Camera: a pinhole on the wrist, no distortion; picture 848 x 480 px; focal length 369.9 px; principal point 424.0 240.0 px. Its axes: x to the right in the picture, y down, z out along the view. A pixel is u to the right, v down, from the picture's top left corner.
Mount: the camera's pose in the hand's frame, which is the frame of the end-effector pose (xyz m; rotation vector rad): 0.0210 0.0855 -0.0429 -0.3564 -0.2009 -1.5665
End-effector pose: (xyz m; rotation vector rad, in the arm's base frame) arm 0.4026 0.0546 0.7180 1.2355 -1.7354 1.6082
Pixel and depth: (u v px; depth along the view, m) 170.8 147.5 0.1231
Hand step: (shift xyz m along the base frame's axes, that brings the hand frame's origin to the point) -0.1660 -0.0631 -0.1176
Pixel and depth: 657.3 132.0 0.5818
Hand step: 0.2361 -0.5809 -0.1773
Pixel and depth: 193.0 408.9 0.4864
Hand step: -0.5227 -0.4046 -0.1014
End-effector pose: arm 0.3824 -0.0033 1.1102 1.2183 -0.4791 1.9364
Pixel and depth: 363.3 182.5 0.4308
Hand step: -0.0359 -0.4158 0.1837
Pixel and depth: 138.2 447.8 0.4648
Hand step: -0.3820 -0.3823 0.4503
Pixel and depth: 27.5 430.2 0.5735
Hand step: -0.6015 -0.5424 0.5174
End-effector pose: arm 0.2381 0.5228 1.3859 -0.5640 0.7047 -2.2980
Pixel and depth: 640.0 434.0 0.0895
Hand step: 0.0080 -0.1134 0.0162
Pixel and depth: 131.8 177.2 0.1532
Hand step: 0.1440 -0.1880 -0.1076
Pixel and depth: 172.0 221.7 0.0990
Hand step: 0.0819 -0.1434 -0.0874
